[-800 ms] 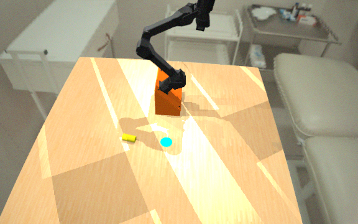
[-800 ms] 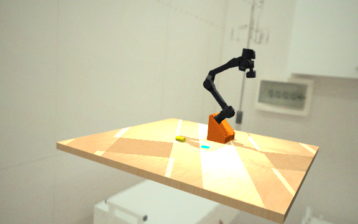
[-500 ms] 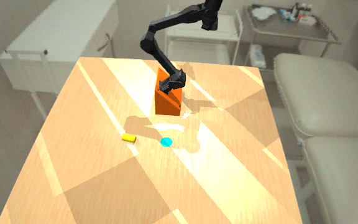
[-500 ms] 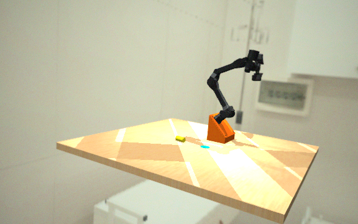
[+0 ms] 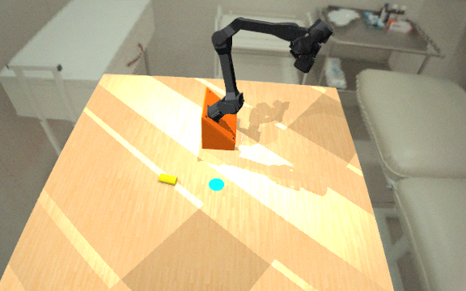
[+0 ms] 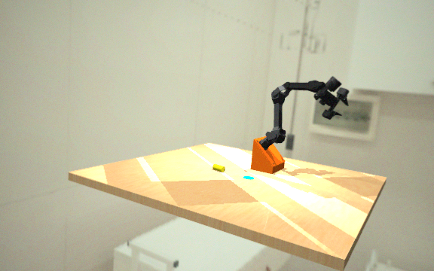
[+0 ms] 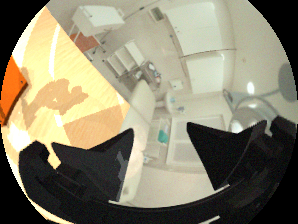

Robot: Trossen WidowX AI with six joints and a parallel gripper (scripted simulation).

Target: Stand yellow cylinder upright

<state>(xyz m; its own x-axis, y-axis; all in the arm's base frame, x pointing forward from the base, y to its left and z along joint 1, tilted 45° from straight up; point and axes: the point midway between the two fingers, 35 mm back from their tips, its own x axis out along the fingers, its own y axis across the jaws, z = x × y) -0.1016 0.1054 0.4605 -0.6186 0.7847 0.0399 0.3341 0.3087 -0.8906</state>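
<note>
The yellow cylinder is 60 cm to the right of my gripper tip, 38 cm below it and 32 cm ahead of it. Round my gripper tip: cyan circle: 41 cm to the right, 40 cm below, 34 cm ahead.
</note>
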